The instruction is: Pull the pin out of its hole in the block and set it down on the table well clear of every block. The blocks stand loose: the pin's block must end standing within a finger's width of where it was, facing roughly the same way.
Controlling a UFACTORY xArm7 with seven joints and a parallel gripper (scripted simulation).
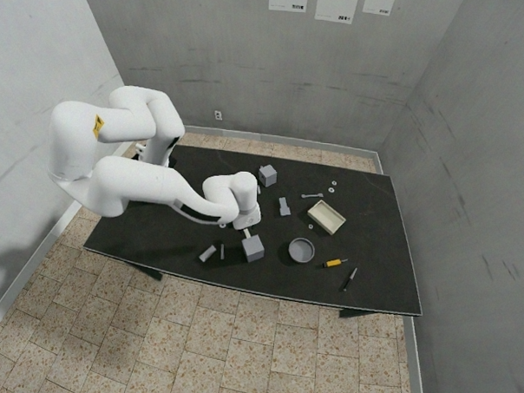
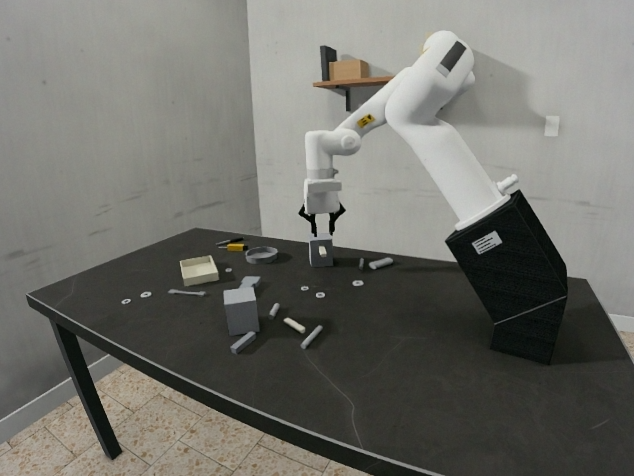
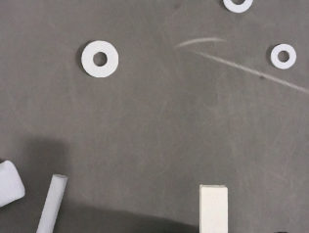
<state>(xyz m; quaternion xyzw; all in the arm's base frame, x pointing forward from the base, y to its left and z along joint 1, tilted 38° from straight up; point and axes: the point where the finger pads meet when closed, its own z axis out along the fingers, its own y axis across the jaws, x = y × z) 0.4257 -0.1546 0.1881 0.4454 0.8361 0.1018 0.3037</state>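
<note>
Right now my hand is 1 cm short of the short cream pin, 1 cm to the left of it and 7 cm above it. Also, from my hand: round grey dish: 24 cm ahead, 2 cm to the right, 12 cm below; short grey cylinder: 16 cm behind, 9 cm to the right, 13 cm below; cream tray: 36 cm ahead, 17 cm to the left, 13 cm below.
</note>
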